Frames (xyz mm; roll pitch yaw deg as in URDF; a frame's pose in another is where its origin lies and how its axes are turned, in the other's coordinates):
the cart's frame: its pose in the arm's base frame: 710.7 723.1 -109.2 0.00 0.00 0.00
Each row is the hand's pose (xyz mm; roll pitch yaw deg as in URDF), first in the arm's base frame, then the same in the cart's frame.
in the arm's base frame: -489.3 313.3 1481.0 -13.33 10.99 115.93
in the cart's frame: -1200.0 -409.8 1590.2 -13.33 10.99 115.93
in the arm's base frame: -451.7 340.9 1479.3 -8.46 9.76 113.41
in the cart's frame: -1162.4 -382.2 1588.5 -8.46 9.76 113.41
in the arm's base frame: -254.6 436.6 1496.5 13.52 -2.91 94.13
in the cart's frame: -965.3 -286.5 1605.7 13.52 -2.91 94.13
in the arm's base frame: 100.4 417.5 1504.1 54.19 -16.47 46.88
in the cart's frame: -610.3 -305.6 1613.3 54.19 -16.47 46.88
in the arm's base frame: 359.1 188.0 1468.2 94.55 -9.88 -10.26
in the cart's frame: -351.6 -535.1 1577.4 94.55 -9.88 -10.26
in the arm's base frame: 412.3 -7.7 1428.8 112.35 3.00 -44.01
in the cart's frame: -298.4 -730.8 1538.0 112.35 3.00 -44.01
